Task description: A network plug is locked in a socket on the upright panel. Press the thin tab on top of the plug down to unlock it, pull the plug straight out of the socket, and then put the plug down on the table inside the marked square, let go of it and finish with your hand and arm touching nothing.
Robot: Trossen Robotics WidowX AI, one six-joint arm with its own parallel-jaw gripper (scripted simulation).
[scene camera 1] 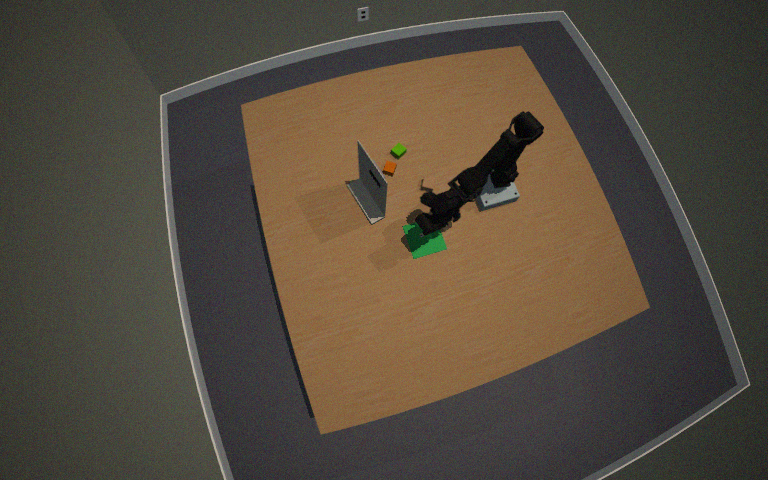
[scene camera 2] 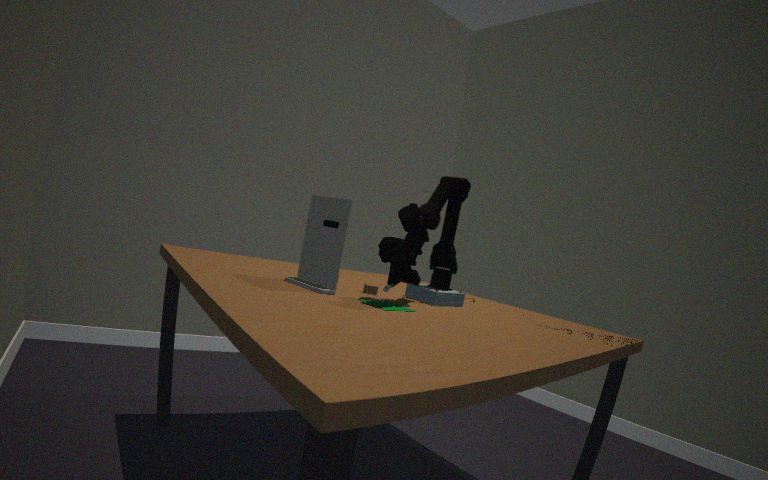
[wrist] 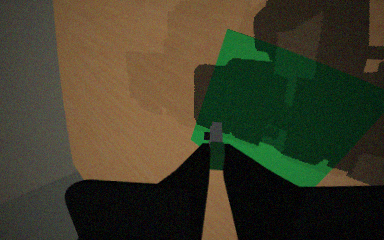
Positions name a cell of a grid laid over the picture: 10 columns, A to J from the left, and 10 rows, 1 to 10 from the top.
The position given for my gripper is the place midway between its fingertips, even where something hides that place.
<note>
In view: my gripper (scene camera 2: F6), a green marked square (scene camera 1: F6) and a grey upright panel (scene camera 2: E5).
My gripper also shows in scene camera 1 (scene camera 1: F5) and in the wrist view (wrist: F7). The green marked square shows as well in the wrist view (wrist: H5).
</note>
